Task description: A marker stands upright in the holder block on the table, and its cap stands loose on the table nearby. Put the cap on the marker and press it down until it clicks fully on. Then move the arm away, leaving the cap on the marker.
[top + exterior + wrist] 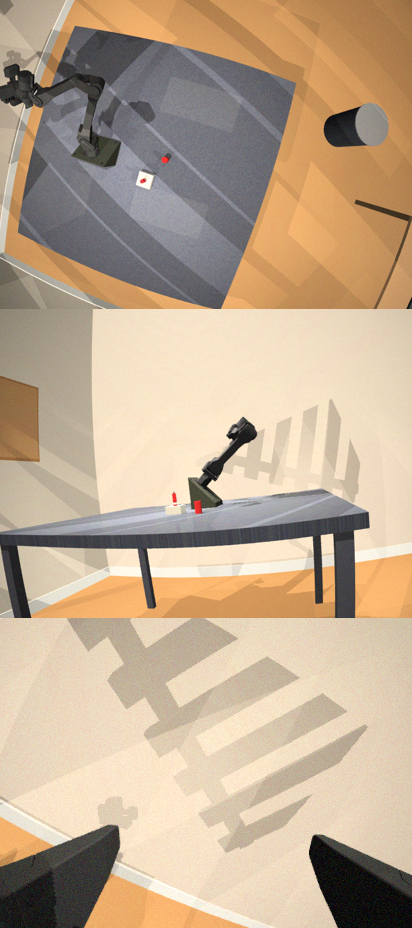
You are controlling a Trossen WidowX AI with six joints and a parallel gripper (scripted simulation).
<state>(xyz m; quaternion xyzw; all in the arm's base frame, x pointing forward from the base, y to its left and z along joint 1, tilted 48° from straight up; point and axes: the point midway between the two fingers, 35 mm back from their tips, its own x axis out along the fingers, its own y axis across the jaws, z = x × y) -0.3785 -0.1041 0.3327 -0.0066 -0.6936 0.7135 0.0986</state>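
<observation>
Now: the red cap 78 cm ahead of my gripper tip, 9 cm to the right of it and 34 cm below it. Round my gripper tip: holder block (72 cm ahead, 21 cm to the right, 35 cm below).
</observation>
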